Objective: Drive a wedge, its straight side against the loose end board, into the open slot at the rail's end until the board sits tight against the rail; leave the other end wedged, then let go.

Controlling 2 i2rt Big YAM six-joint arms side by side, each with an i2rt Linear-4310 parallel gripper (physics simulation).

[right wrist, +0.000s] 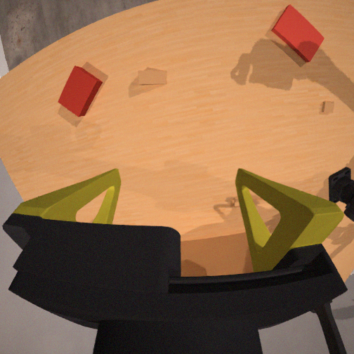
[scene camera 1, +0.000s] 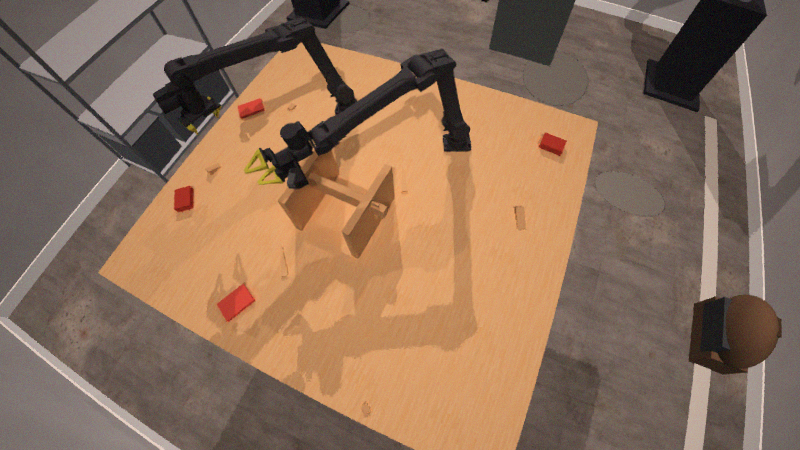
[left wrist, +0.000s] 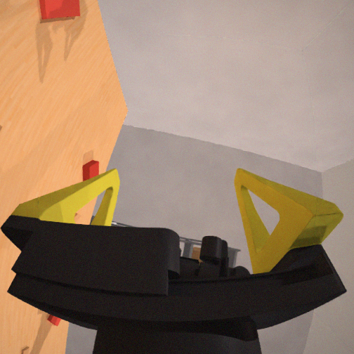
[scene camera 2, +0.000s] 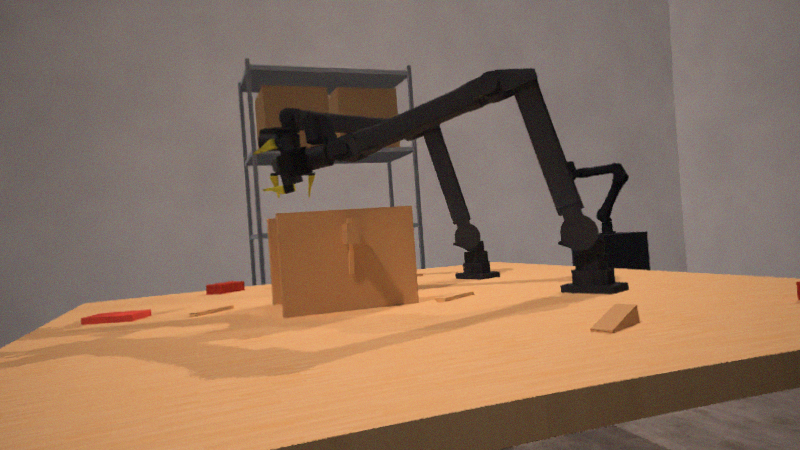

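Seen in the pictures: left gripper, fingertip midpoint: (scene camera 1: 251, 177) (scene camera 2: 258, 171); right gripper, fingertip midpoint: (scene camera 1: 207, 125) (scene camera 2: 294, 197); left arm's base, link origin: (scene camera 1: 456, 143) (scene camera 2: 594, 291); right arm's base, link origin: (scene camera 2: 477, 277).
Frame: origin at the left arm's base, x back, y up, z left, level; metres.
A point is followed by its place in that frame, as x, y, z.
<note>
The rail (scene camera 1: 342, 191) {-0.351, 0.196, -0.451} joins two upright boards. The near end board (scene camera 1: 369, 217) {-0.424, 0.133, -0.362} (scene camera 2: 313, 263) {-0.469, 0.107, -0.384} has a tenon (scene camera 2: 349, 232) {-0.431, 0.167, -0.306} through it with a wedge (scene camera 2: 351, 261) {-0.406, 0.105, -0.335} standing in it. The other end board (scene camera 1: 302, 208) {-0.358, 0.096, -0.620} is partly hidden by the left wrist in scene camera 1; its slot and any gap are hidden. Loose wedge-like pieces (scene camera 1: 212, 169) {-0.100, 0.020, -1.084} (right wrist: 152, 76), (scene camera 1: 284, 263) {-0.543, 0.009, -0.696}, (scene camera 1: 520, 218) {-0.386, 0.015, 0.213} lie on the table. My left gripper (scene camera 1: 252, 176) {-0.380, 0.344, -0.713} (left wrist: 176, 174) is open and empty, above and beyond the other board. My right gripper (scene camera 1: 204, 121) {-0.101, 0.298, -0.962} (right wrist: 177, 174) is open and empty, high near the table's left edge.
Red blocks (scene camera 1: 183, 198) {-0.251, 0.030, -1.177} (scene camera 1: 251, 108) {0.261, 0.015, -0.974} (scene camera 1: 236, 302) {-0.694, 0.015, -0.858} (scene camera 1: 552, 143) {-0.032, 0.030, 0.416} lie around the table (scene camera 1: 447, 380) {-0.962, 0.000, -0.112}. Small wooden bits (scene camera 1: 292, 106) {0.262, 0.008, -0.769} (scene camera 1: 404, 191) {-0.243, 0.006, -0.237} (scene camera 1: 366, 408) {-1.042, 0.009, -0.375} also lie there. A shelf unit (scene camera 2: 250, 184) stands behind. The left forearm passes over the assembly.
</note>
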